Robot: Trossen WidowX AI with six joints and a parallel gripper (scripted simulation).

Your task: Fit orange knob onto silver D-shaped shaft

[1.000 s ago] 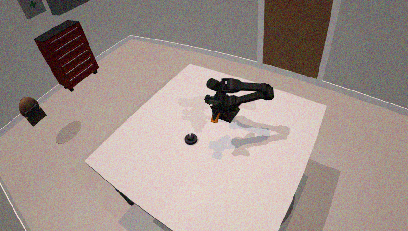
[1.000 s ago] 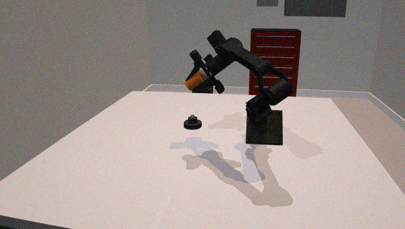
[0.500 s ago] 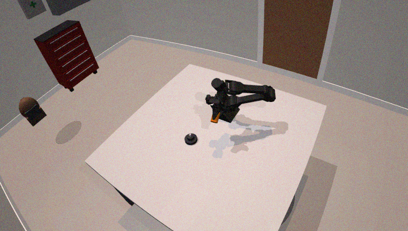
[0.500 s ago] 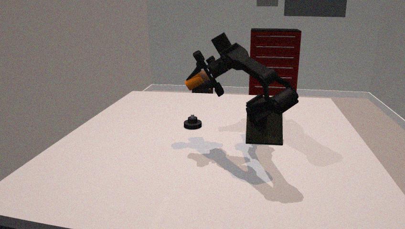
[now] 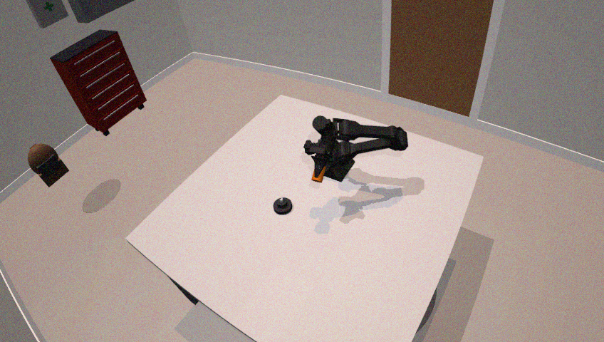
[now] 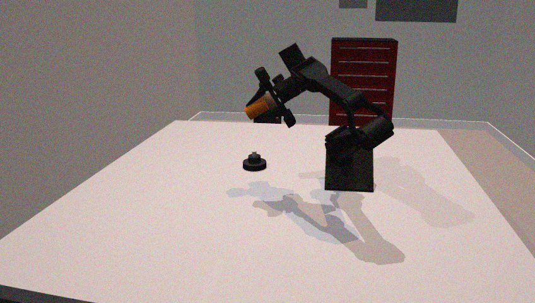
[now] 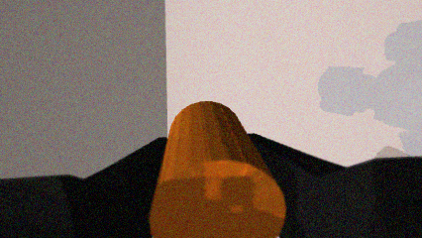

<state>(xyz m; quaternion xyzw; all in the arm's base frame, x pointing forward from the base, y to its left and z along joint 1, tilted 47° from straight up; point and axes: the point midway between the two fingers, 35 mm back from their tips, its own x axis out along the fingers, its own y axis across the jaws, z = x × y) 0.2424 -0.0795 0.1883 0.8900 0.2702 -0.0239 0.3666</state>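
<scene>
My gripper tip is now 22 cm above the round black pedestal, 18 cm to the left of it and 3 cm short of it. Also, from my gripper tip: orange knob (3 cm behind, 2 cm above, 1 cm to the right).
</scene>
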